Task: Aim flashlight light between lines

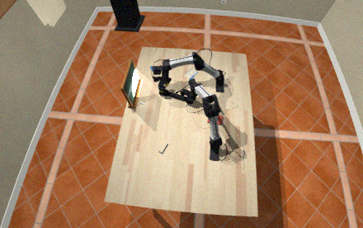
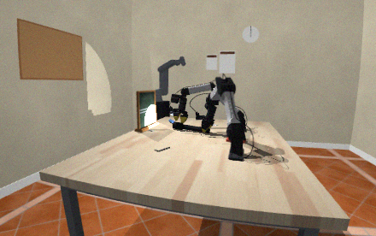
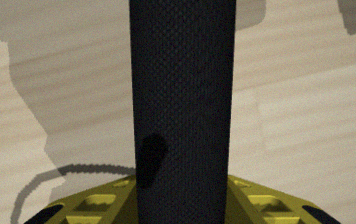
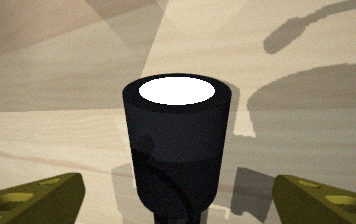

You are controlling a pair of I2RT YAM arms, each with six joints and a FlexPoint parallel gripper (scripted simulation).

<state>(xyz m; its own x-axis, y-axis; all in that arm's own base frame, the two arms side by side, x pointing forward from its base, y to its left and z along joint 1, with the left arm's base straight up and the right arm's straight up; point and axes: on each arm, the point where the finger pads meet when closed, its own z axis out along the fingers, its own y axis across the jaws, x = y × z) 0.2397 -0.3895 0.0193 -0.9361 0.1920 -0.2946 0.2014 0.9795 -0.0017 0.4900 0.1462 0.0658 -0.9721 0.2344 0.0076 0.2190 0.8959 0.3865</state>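
My right hand is 1 cm past the flashlight head, 2 cm to the right of it and 4 cm above it. Round my right hand: white stick: 18 cm ahead, 14 cm to the left, 6 cm below; green board: 26 cm ahead, 5 cm to the left, 9 cm above; blue screwdriver: 13 cm ahead, 19 cm to the right, 5 cm below.
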